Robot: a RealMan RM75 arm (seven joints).
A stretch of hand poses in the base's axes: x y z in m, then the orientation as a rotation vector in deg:
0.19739, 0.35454, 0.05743, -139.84, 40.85, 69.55
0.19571, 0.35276, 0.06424, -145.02, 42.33, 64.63
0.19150, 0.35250, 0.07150, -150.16, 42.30, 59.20
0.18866, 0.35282, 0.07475, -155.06, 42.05, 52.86
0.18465, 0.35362, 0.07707, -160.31, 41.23, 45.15
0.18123, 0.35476, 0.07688, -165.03, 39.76, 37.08
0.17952, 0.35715, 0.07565, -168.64, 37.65, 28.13
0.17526, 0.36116, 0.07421, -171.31, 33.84, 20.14
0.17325, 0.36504, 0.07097, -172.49, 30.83, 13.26
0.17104, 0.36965, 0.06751, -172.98, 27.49, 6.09
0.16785, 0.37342, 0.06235, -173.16, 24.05, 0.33
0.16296, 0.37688, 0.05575, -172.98, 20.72, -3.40
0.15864, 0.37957, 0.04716, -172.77, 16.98, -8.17
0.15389, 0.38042, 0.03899, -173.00, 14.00, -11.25
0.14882, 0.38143, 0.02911, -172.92, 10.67, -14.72
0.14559, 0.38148, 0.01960, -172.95, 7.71, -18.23
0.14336, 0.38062, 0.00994, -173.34, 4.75, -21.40
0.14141, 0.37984, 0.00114, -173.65, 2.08, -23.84
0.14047, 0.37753, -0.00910, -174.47, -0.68, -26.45
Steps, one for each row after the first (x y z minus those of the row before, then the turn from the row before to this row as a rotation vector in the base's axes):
-0.00168, -0.00178, 0.00681, -4.08, -3.62, 0.57
-0.00421, -0.00026, 0.00726, -3.45, -4.02, 1.32
-0.00284, 0.00032, 0.00325, -3.29, -4.48, 1.24
-0.00401, 0.00080, 0.00232, -3.53, -5.26, 1.59
-0.00342, 0.00114, -0.00019, -3.19, -5.34, 1.80
-0.00171, 0.00239, -0.00123, -2.37, -5.84, 1.80
-0.00426, 0.00401, -0.00144, -1.46, -5.25, 2.65
-0.00201, 0.00388, -0.00324, -0.62, -4.54, 1.89
-0.00221, 0.00461, -0.00346, -0.22, -4.78, 1.99
-0.00319, 0.00377, -0.00516, -0.10, -3.88, 2.07
-0.00489, 0.00346, -0.00660, 0.22, -2.60, 2.04
-0.00432, 0.00269, -0.00859, 0.02, -3.29, 2.28
-0.00475, 0.00085, -0.00817, -0.43, -2.10, 1.85
-0.00507, 0.00101, -0.00988, -0.27, -2.39, 2.06
-0.00323, 0.00005, -0.00951, -0.50, -2.38, 1.79
-0.00223, -0.00086, -0.00966, -0.92, -2.11, 1.76
-0.00195, -0.00078, -0.00880, -0.82, -1.62, 1.59
-0.00094, -0.00231, -0.01024, -1.42, -1.66, 1.55

